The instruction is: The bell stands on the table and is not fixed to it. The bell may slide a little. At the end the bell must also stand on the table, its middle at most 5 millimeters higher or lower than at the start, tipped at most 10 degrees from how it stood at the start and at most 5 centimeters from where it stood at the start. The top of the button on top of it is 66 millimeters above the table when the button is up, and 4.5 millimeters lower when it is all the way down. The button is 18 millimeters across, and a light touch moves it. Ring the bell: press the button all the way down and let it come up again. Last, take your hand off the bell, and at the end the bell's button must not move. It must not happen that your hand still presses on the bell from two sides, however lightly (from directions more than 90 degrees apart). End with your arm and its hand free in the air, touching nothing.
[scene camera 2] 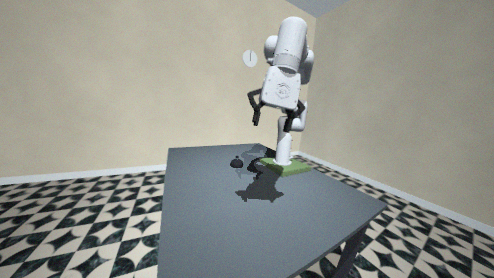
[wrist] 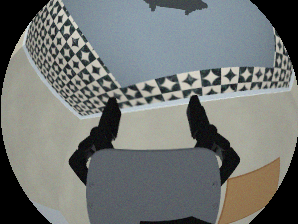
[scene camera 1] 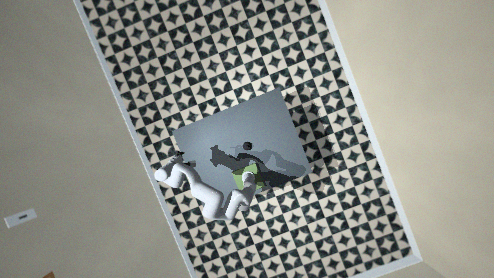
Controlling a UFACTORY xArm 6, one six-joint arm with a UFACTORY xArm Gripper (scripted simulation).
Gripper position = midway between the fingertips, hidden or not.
I see my gripper (scene camera 2: 270, 129).
My gripper also shows in the wrist view (wrist: 153, 104).
